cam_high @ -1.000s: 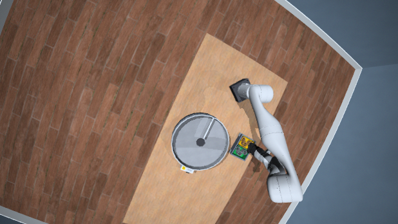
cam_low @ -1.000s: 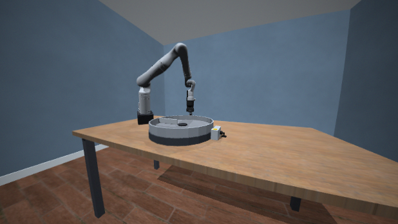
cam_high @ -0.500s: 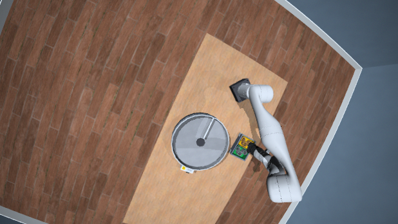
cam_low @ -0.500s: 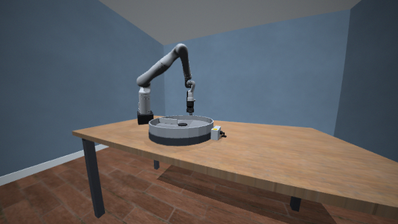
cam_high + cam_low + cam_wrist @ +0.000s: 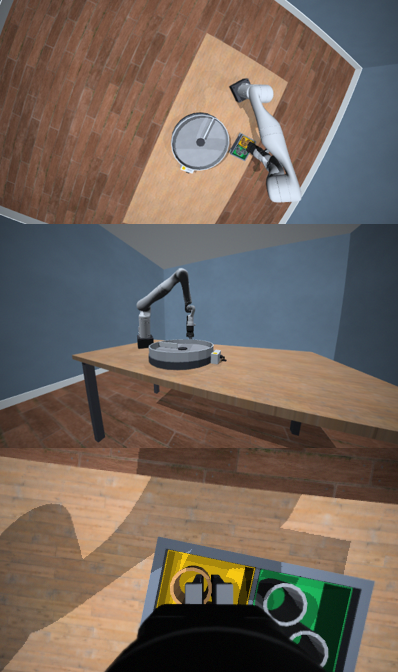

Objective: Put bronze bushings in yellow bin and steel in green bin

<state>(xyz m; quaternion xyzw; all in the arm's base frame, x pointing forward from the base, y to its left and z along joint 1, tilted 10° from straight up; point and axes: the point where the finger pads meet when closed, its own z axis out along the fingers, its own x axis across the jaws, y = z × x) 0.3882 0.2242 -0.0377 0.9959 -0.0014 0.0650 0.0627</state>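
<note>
Right now my hand is 30 mm short of the bin, 50 mm to the left of it and 20 mm above it. From my hand the other things lie so: turntable (70 mm ahead, 400 mm to the right, 10 mm above).
</note>
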